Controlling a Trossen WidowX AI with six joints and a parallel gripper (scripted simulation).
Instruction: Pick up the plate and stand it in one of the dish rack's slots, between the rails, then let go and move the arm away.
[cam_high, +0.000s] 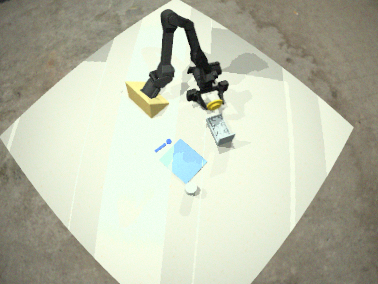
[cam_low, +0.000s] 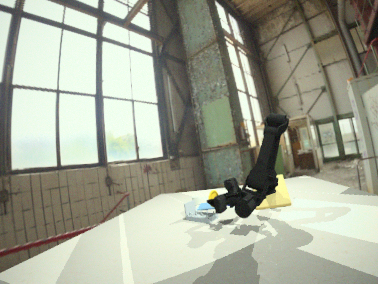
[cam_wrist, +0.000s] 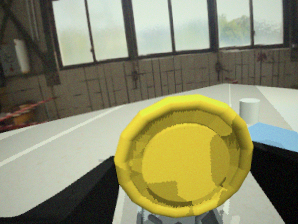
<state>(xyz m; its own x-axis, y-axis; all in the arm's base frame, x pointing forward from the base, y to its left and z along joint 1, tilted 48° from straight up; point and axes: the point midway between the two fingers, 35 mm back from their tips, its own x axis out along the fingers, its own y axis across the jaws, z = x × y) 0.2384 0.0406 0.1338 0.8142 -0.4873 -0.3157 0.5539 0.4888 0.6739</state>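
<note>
Now: gripper tip 60 mm short of the grey dish rack, 40 mm to the left of it and 70 mm above it. Round my gripper tip: blue utensil (90 mm behind, 230 mm to the right, 90 mm below); light blue mat (10 mm ahead, 240 mm to the right, 90 mm below); yellow plate (10 mm behind).
</note>
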